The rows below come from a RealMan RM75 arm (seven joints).
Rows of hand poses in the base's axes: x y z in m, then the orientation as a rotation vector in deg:
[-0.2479, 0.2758, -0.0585, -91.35, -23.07, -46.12]
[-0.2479, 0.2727, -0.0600, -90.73, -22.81, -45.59]
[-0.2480, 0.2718, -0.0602, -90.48, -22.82, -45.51]
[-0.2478, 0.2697, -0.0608, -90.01, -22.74, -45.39]
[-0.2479, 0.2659, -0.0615, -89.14, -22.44, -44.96]
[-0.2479, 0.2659, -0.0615, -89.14, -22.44, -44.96]
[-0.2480, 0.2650, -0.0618, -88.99, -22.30, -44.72]
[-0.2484, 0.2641, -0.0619, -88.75, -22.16, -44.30]
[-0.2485, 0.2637, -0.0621, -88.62, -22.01, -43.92]
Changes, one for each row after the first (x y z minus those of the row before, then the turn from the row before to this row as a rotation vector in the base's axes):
[0.0000, -0.0031, -0.0015, 0.67, 0.35, 0.39]
[-0.0001, -0.0009, -0.0002, 0.22, -0.01, 0.14]
[0.0002, -0.0021, -0.0006, 0.45, 0.02, 0.18]
[-0.0001, -0.0038, -0.0007, 0.90, 0.26, 0.39]
[0.0000, 0.0000, 0.0000, 0.00, 0.00, 0.00]
[-0.0001, -0.0009, -0.0003, 0.19, 0.20, 0.12]
[-0.0004, -0.0009, -0.0001, 0.28, 0.30, 0.27]
[-0.0001, -0.0004, -0.0002, 0.18, 0.30, 0.20]

